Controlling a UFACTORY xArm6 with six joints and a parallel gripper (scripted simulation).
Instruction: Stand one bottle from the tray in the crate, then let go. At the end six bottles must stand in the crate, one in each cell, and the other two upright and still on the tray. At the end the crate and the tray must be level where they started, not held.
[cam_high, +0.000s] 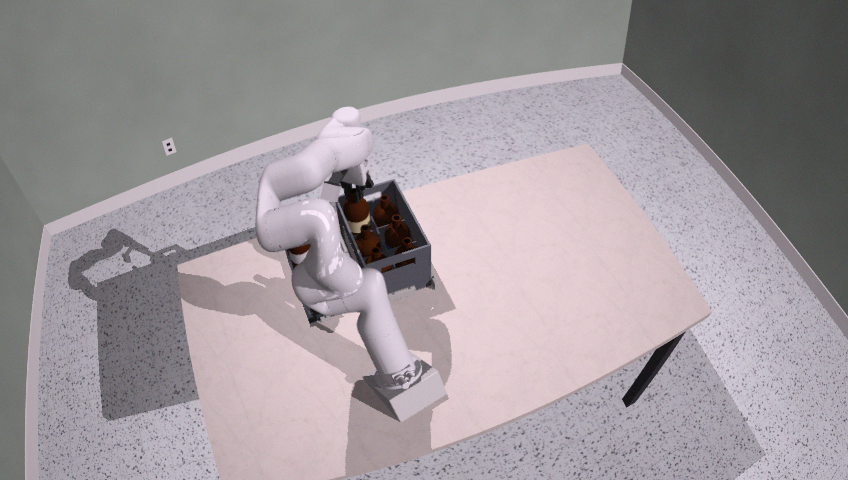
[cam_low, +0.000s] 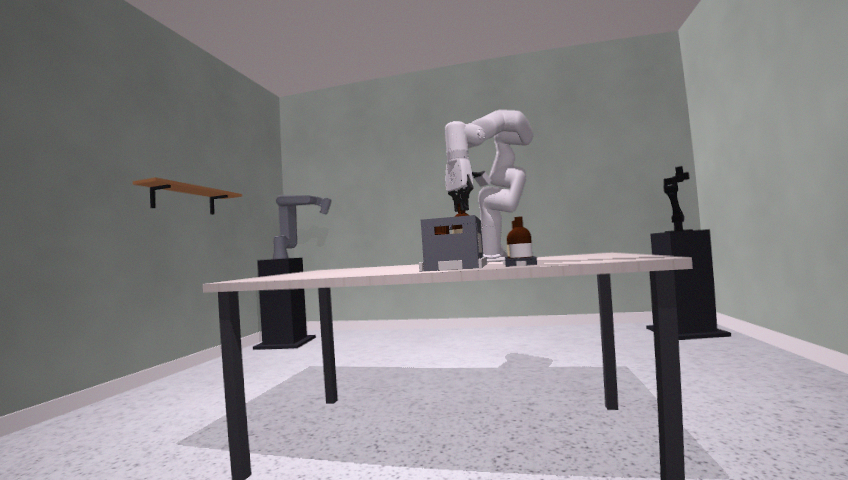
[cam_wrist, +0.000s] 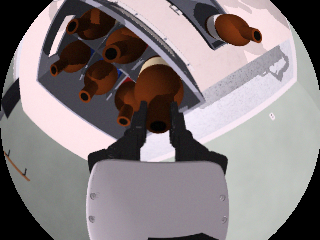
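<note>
My gripper is now 130 mm above the grey crate, 90 mm past it and 30 mm to the left of it. Also, from my hand: tray 210 mm below, 190 mm to the left, 60 mm behind.
</note>
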